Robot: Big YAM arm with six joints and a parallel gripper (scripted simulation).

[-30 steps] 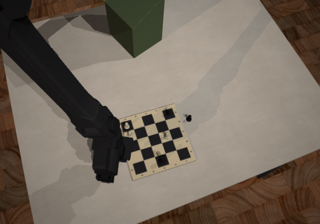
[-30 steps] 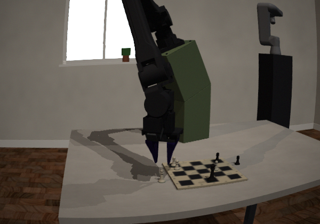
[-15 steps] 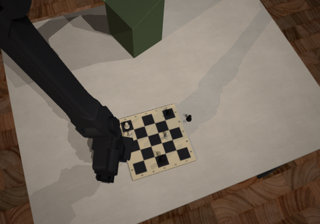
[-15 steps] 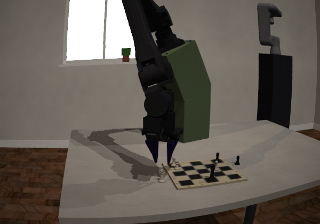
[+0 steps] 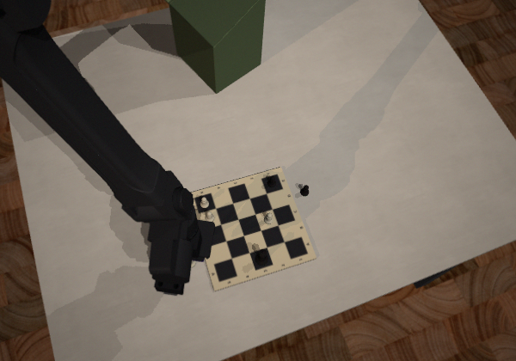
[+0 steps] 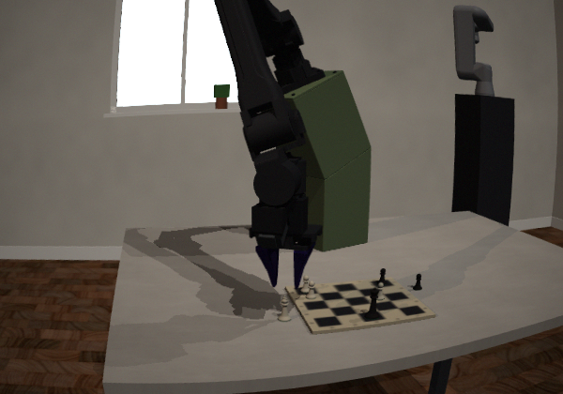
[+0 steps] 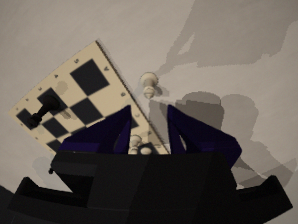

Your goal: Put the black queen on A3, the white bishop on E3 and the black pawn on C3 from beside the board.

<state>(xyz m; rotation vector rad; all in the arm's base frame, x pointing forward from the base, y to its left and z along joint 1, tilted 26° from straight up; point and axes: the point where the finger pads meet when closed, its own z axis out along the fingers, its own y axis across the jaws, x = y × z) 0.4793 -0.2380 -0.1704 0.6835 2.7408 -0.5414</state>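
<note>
Now: hand 1 cm short of the white bishop and 4 cm above it. Round my hand: black queen (5 cm ahead, 13 cm to the left, 3 cm below); chessboard (2 cm behind, 14 cm to the left, 6 cm below).
</note>
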